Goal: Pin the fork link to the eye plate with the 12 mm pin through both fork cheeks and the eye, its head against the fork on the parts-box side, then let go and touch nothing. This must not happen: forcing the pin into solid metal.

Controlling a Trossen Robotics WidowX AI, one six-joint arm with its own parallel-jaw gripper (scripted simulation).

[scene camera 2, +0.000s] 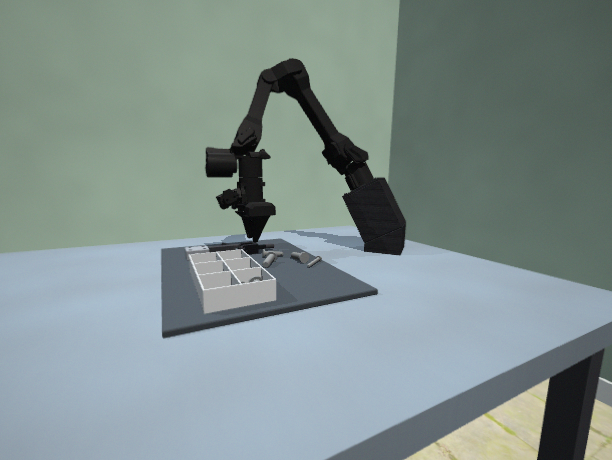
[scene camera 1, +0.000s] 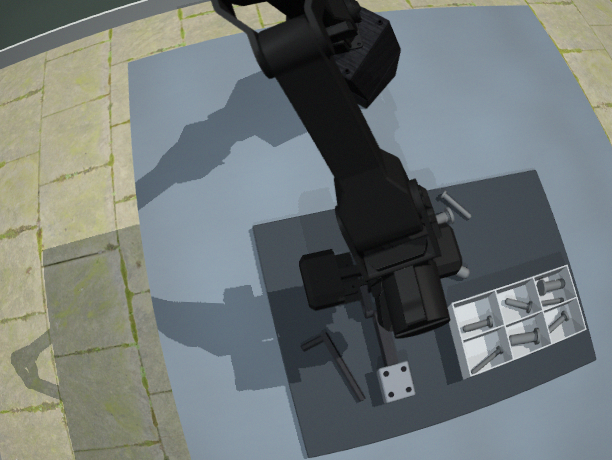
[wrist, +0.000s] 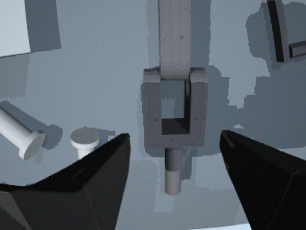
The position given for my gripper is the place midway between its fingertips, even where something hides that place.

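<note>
You'd see my gripper (scene camera 1: pixel 374 286) here, and the gripper (scene camera 2: pixel 252 240) shows in scene camera 2 as well, while the wrist view also shows the gripper (wrist: pixel 175 139). There's a white parts box (scene camera 1: pixel 478 345) too, and scene camera 2 also shows the white parts box (scene camera 2: pixel 235 294). And there's a dark L-shaped key (scene camera 1: pixel 324 337).
</note>
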